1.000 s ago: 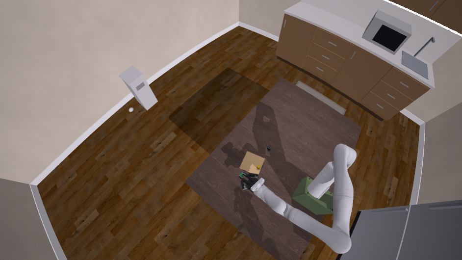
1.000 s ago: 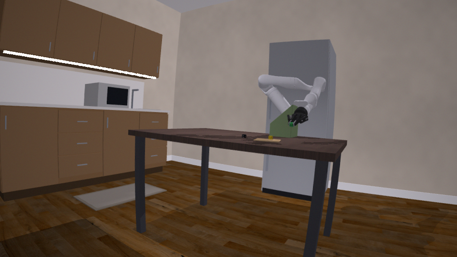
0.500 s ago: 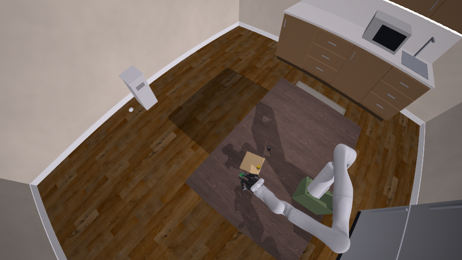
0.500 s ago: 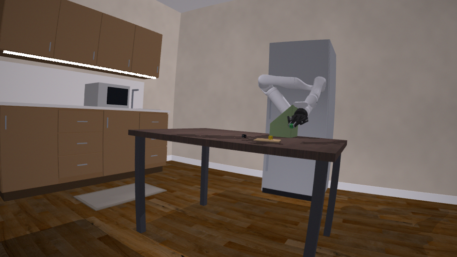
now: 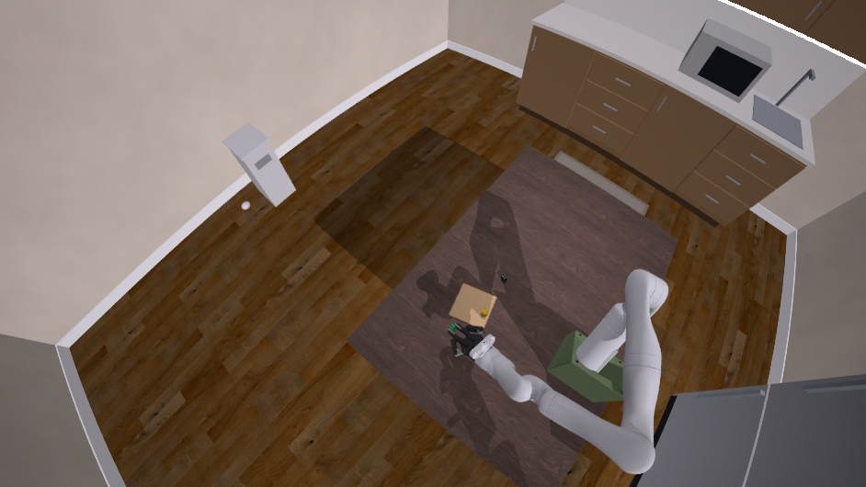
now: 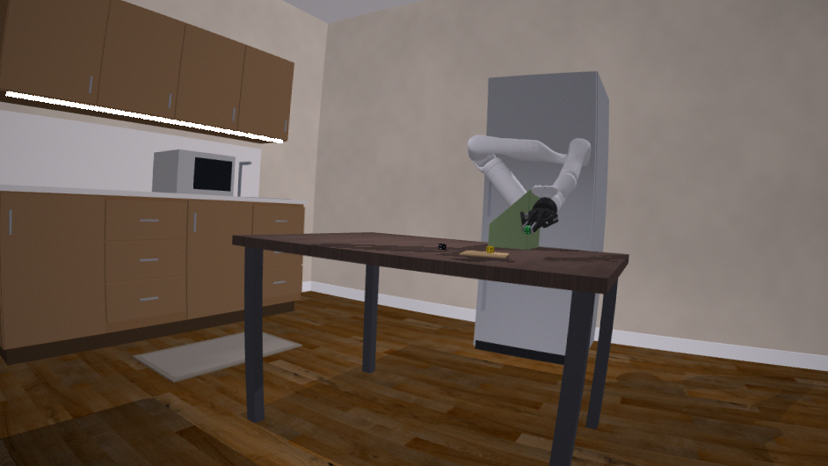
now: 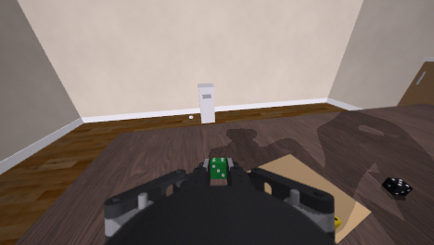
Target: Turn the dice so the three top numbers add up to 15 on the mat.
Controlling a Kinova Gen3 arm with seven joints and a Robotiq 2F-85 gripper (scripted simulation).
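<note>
My hand is 13 cm to the left of the tan mat, 9 cm above it and 2 cm short of it. The rest, counted from my hand: black die 30 cm to the right, 8 cm below; yellow die 14 cm to the right, 8 cm below, 3 cm behind; green die 1 cm below, 1 cm ahead.
</note>
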